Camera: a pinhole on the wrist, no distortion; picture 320 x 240 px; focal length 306.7 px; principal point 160.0 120.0 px. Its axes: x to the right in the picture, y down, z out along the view. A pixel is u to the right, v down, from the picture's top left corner.
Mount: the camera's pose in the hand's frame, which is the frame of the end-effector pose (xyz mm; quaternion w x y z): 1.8 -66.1 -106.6 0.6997 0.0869 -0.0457 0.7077
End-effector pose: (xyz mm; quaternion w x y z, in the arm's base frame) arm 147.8 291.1 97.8 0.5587 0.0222 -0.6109 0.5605
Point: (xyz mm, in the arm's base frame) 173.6 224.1 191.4
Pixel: 147.5 111.1
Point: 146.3 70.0 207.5
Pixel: 128.5 195.9
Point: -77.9 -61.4 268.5
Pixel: 201.4 142.2
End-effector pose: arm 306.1 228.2 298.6 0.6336 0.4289 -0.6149 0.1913
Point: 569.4 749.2 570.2
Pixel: behind the camera
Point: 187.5 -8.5 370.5
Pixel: 259.4 37.0
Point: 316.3 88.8 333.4
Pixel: 203.1 30.1
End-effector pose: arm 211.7 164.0 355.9 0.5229 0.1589 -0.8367 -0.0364
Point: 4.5 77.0 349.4
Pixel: 247.6 31.7
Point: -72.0 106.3 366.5
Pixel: 287.2 13.9
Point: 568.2 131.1 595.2
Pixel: behind the camera
